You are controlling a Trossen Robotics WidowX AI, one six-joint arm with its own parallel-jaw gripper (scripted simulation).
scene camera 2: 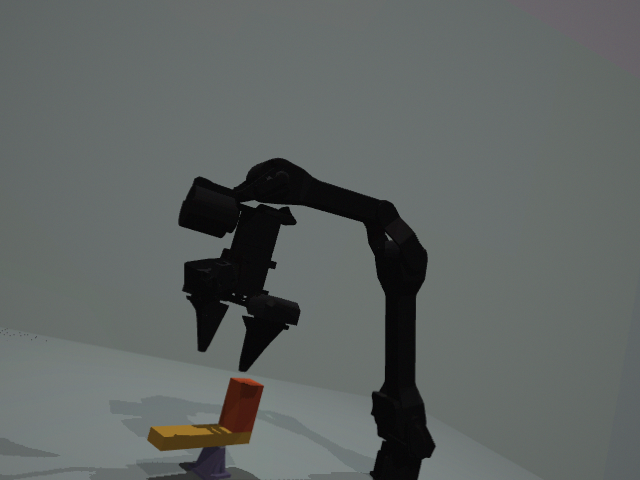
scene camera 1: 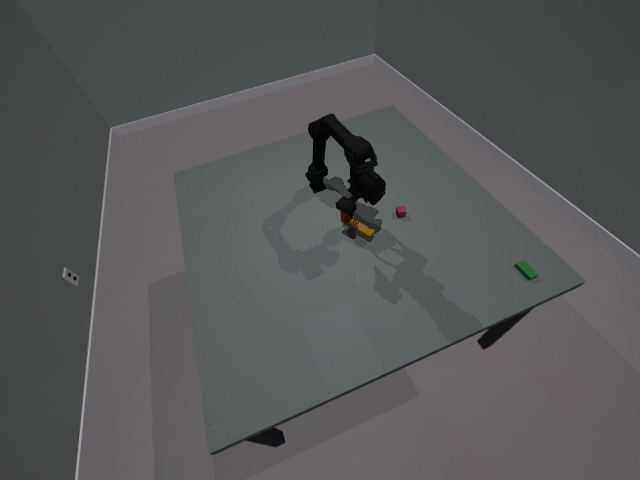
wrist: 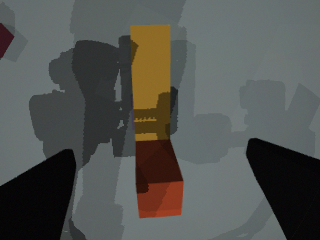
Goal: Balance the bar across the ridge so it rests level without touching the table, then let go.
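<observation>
A bar is part of the scene. The gripper, which shows in scene camera 1 and in the wrist view, is open and holds nothing.
</observation>
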